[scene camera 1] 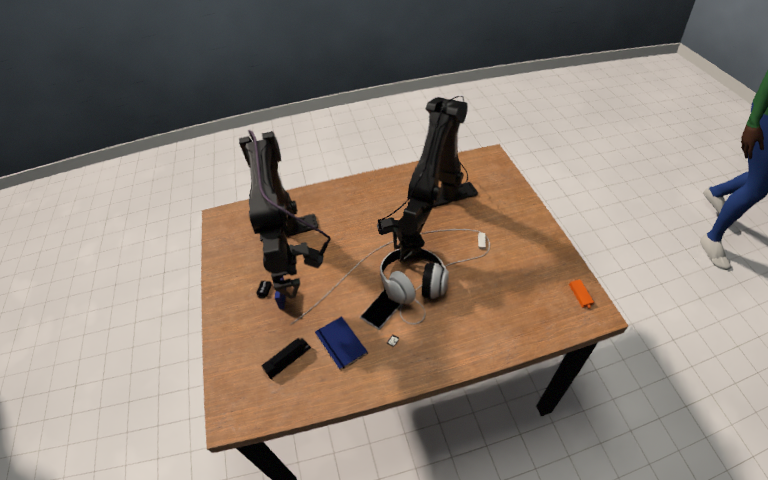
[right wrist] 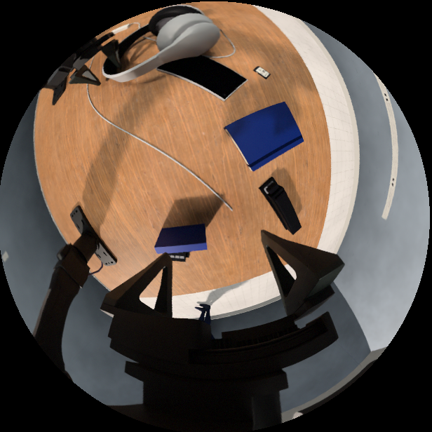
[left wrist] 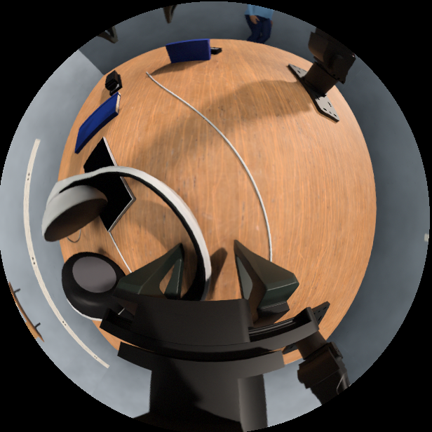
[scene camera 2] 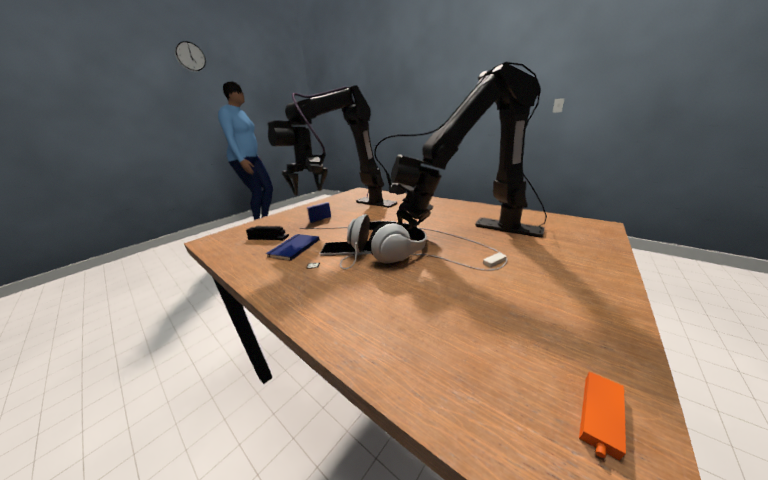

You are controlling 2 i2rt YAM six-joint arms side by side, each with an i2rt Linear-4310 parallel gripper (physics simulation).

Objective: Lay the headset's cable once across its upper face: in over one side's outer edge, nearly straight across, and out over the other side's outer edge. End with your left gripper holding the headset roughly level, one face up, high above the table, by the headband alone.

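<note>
The grey-white headset lies on the table, its headband towards the arm bases and one cup beside the phone. Its thin pale cable runs on the table from a free end at the picture's left, past the headband, to a white inline box, then back under the headset. A small loop lies before the cups. My left gripper is partly open, low, its fingers astride the headband. My right gripper is open and empty above the blue box.
A phone lies beside the headset. A blue notebook, a black case and a tiny card lie towards the front. A blue box stands below the right gripper. An orange power bank lies far right.
</note>
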